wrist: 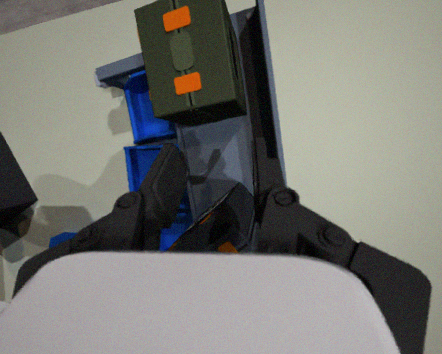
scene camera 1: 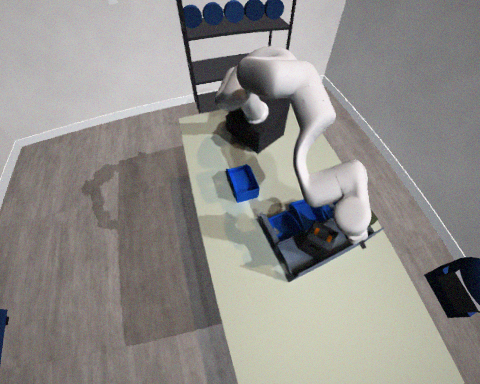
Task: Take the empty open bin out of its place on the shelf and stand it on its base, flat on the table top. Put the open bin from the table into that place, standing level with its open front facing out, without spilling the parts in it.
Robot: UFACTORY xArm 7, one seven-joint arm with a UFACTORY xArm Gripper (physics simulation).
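Pixels of known places: gripper, fingertip midpoint: (wrist: 216,160); arm's base, origin of the base link: (scene camera 1: 256,112).
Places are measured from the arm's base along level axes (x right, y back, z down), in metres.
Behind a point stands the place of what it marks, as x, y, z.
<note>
The open blue bin (scene camera 1: 243,184) @[0.220, -0.252, 0.154] (wrist: 62,239) @[0.169, -0.217, 0.119] stands on the table, left of the shelf in the scene view; its contents cannot be made out. The grey shelf (scene camera 1: 332,258) @[0.159, -0.739, 0.002] (wrist: 274,100) @[0.039, -0.749, -0.005] holds a row of blue bins: a left bin (scene camera 1: 282,225) @[0.182, -0.516, 0.148] (wrist: 175,237) @[0.220, -0.499, 0.148], a middle bin (scene camera 1: 305,212) @[0.065, -0.521, 0.134] (wrist: 142,165) @[0.054, -0.488, 0.130] that looks tilted, and a far bin (scene camera 1: 327,211) @[-0.033, -0.565, 0.148] (wrist: 150,117) @[-0.034, -0.525, 0.148], partly covered in both views. Which one is empty cannot be told. My gripper (wrist: 216,160) @[0.080, -0.700, -0.092] is partly open and empty, over the shelf's top board between two cases. The arm hides it in the scene view.
An olive case (wrist: 190,55) @[-0.012, -0.689, -0.042] with orange latches sits on the shelf's top, beyond the fingers. A dark case (scene camera 1: 322,235) @[0.172, -0.664, -0.067] (wrist: 225,220) @[0.129, -0.687, -0.065] with orange latches sits on the near side, skewed. The black robot base (scene camera 1: 257,130) @[0.042, -0.080, 0.035] stands at the table's far end.
</note>
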